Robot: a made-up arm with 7 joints. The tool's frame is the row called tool.
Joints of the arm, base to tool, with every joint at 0 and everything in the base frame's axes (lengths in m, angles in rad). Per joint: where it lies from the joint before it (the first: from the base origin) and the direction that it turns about. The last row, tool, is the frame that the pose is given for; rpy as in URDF.
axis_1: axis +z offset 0 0 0.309
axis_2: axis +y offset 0 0 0
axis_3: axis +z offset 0 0 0.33
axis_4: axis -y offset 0.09 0 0
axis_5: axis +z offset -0.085 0 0.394
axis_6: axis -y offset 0 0 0
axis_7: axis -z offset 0.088 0 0
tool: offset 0 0 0 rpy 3.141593 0 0
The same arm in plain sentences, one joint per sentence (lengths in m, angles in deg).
The arm has seven revolute joints in a row. What follows holds with every joint at zero, and every direction is one of the base frame's.
Joint 1 sits 0.309 m along +z from the base frame's origin and rotates about +z.
Joint 2 sits at the same point as joint 1 and rotates about +y.
Joint 3 sits 0.33 m along +z from joint 2 and rotates about +z.
Joint 4 sits 0.09 m along +x from joint 3 and rotates about -y.
Joint 5 sits 0.085 m along -x and 0.394 m along +z from joint 4 and rotates about +z.
Joint 6 sits at the same point as joint 5 and rotates about -y.
Joint 7 sits 0.088 m along +x from joint 6 and rotates about -z.
The tool frame, which is the frame that the pose is given for, sits at the same point as joint 7; its axes are the base frame's turned by roll -180, pitch 0 and yaw 0 deg (as in URDF: about the fixed x, then y, then z).

